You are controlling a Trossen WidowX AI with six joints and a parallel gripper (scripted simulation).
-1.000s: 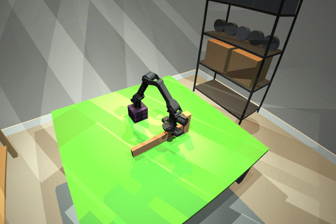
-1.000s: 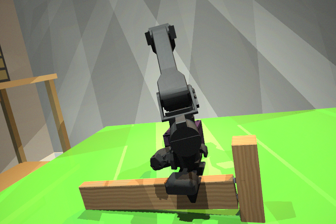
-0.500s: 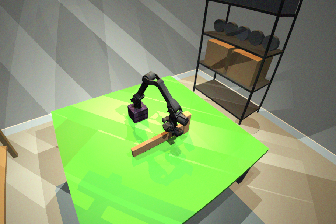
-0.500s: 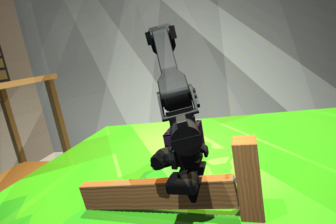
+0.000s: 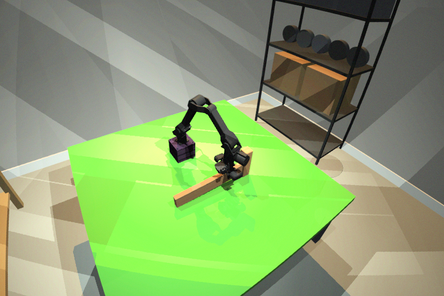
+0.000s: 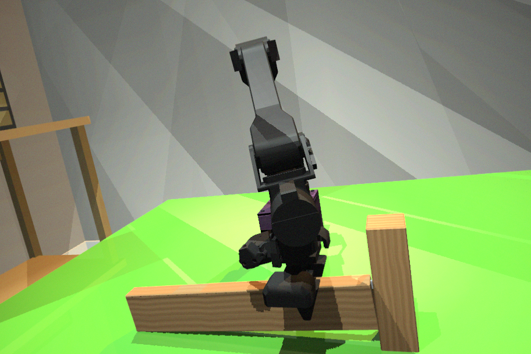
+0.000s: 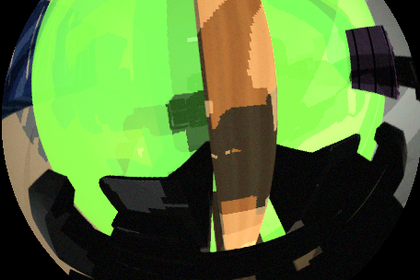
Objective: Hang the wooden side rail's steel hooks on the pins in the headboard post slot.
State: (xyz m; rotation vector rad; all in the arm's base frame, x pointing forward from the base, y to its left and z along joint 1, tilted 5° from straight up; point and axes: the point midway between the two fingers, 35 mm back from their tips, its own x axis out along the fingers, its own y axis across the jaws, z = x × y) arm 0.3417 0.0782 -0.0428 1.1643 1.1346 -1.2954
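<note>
Right now the headboard post is 120 mm to the left of my gripper tip and 40 mm above it.
</note>
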